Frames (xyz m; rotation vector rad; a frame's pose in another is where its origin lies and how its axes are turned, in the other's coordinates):
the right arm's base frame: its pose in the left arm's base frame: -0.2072 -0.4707 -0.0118 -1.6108 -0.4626 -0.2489
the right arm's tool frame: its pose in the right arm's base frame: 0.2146 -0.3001 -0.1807 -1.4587 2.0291 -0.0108
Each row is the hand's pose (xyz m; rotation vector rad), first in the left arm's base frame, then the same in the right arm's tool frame.
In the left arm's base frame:
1: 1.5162 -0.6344 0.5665 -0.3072 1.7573 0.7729
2: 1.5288 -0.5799 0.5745 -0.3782 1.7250 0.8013
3: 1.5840 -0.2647 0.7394 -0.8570 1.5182 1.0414
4: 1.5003 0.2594 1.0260 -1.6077 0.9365 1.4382
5: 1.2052 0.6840 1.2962 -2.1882 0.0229 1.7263
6: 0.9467 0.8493 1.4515 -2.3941 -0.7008 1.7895
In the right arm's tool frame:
1: -0.6389 -1.0229 1.1332 -1.1173 -1.5754 1.9526
2: -0.6647 -1.0620 1.1016 -1.1038 -1.6541 1.8943
3: -0.7182 -1.3586 0.9048 -1.0923 -2.1314 1.4047
4: -0.7127 -1.7639 0.4581 -0.9729 -2.7554 0.3595
5: -0.5697 -1.9930 -0.0590 0.6190 2.8810 0.8567
6: -0.4073 -2.0372 -0.3589 0.2719 2.4756 1.4516

